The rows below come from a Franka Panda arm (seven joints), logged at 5 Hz.
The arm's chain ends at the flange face. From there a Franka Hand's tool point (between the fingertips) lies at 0.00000 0.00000 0.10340 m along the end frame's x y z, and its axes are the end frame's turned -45 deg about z.
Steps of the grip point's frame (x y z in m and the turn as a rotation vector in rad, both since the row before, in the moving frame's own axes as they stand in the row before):
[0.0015 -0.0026 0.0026 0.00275 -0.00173 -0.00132]
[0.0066 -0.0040 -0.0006 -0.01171 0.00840 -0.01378]
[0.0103 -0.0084 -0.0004 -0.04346 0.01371 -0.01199]
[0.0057 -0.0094 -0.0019 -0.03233 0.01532 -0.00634]
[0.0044 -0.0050 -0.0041 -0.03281 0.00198 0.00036]
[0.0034 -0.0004 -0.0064 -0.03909 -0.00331 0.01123]
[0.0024 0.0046 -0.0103 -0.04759 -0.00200 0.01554]
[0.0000 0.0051 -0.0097 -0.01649 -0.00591 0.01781]
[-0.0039 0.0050 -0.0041 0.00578 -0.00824 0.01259]
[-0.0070 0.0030 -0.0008 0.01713 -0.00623 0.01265]
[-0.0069 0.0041 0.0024 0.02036 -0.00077 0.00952]
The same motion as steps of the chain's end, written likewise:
[-0.0005 -0.0028 0.0026 0.00072 -0.00317 -0.00132]
[0.0004 -0.0077 -0.0006 -0.00234 0.01422 -0.01378]
[-0.0028 -0.0154 -0.0003 -0.02104 0.04043 -0.01199]
[-0.0061 -0.0119 -0.0018 -0.01203 0.03369 -0.00634]
[-0.0030 -0.0089 -0.0040 -0.02180 0.02460 0.00036]
[-0.0005 -0.0058 -0.0063 -0.02998 0.02530 0.01123]
[0.0016 -0.0021 -0.0102 -0.03507 0.03224 0.01554]
[0.0028 0.0020 -0.0097 -0.01584 0.00748 0.01781]
[0.0018 0.0061 -0.0041 -0.00174 -0.00991 0.01259]
[-0.0011 0.0079 -0.0008 0.00771 -0.01652 0.01265]
[-0.0004 0.0092 0.0024 0.01385 -0.01494 0.00952]

